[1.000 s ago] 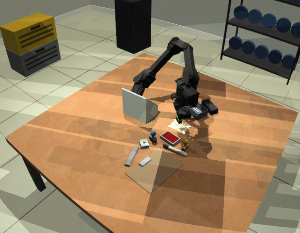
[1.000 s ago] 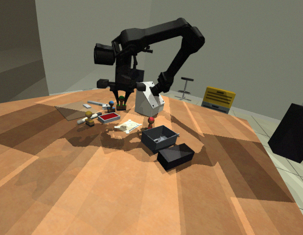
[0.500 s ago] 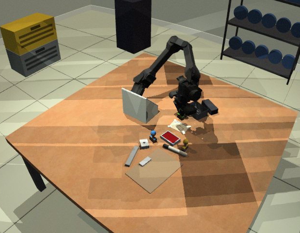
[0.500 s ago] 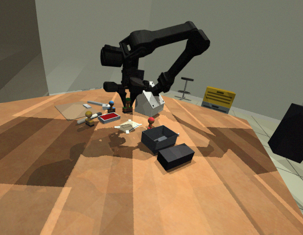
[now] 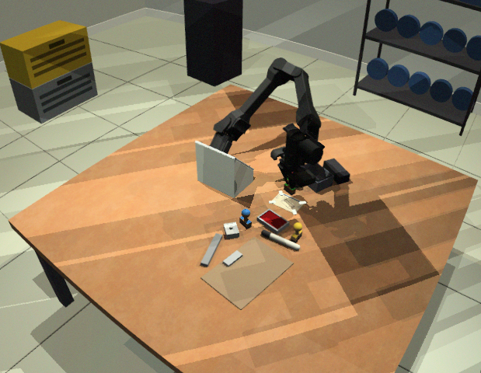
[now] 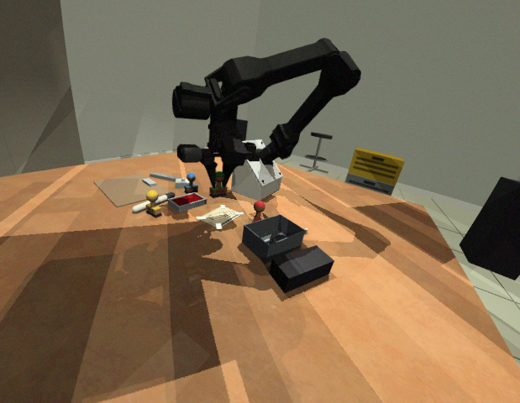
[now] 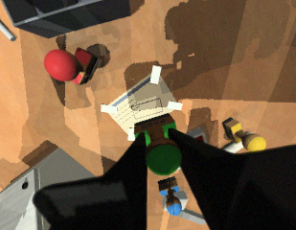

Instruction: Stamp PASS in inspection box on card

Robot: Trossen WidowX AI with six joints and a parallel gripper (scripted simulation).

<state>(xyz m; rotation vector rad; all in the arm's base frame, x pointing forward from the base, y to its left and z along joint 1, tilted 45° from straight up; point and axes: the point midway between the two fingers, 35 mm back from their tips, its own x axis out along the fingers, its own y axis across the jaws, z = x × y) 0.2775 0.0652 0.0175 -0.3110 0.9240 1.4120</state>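
Now: the white card 80 mm below my gripper tip, 10 mm to the left of it and 10 mm behind it. Round my gripper tip: red-knobbed stamp: 100 mm to the left, 60 mm below, 50 mm behind; then green-knobbed stamp: right at my gripper tip; then red ink pad: 110 mm to the right, 80 mm below, 20 mm ahead.
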